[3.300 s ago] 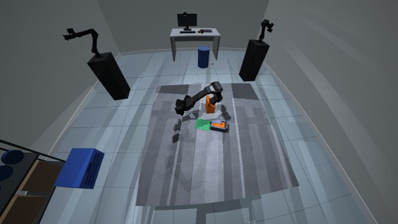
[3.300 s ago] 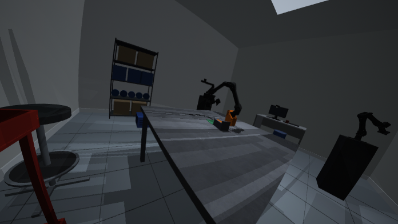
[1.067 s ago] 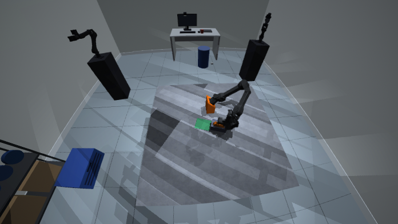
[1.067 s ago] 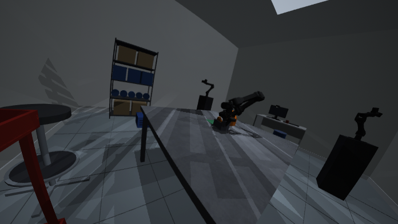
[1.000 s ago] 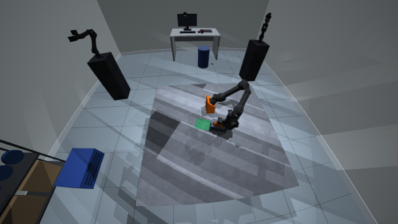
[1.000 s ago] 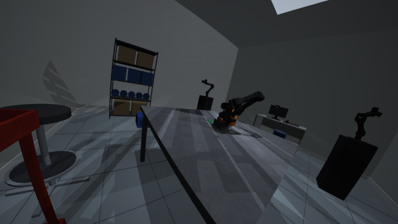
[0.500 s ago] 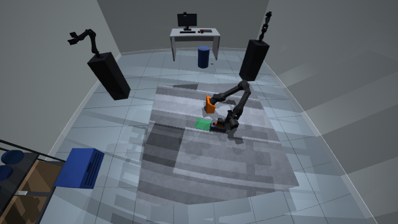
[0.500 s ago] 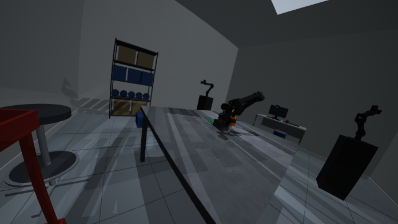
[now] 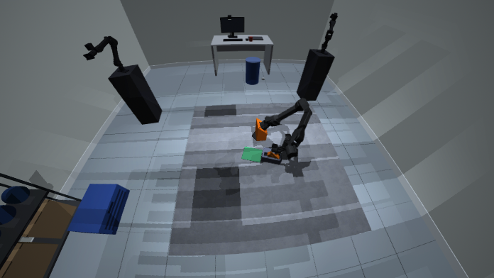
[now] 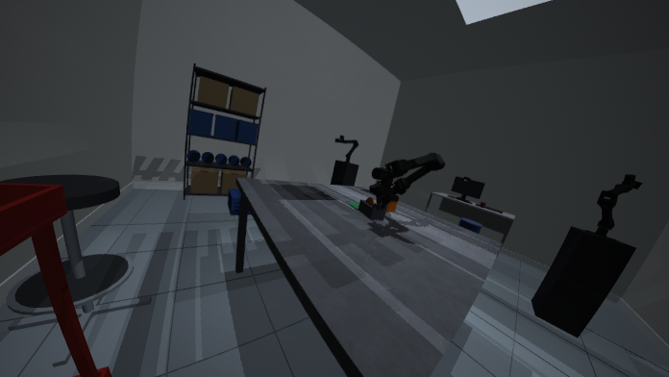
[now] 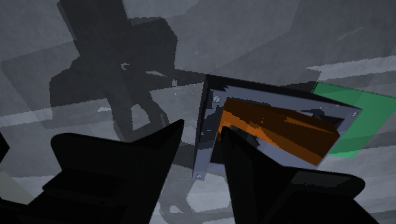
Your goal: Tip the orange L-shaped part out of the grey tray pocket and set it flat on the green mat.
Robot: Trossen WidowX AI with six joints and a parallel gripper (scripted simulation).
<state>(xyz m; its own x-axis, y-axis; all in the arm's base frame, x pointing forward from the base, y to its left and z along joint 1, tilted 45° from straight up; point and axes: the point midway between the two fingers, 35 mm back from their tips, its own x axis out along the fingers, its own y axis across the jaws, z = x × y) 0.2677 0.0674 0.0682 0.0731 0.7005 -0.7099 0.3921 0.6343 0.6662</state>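
My gripper tip is 2 cm past the orange L-shaped part, 4 cm to the left of it and 3 cm above it. From my gripper tip the other things lie so: green mat: 9 cm behind, 21 cm to the right, 8 cm below.
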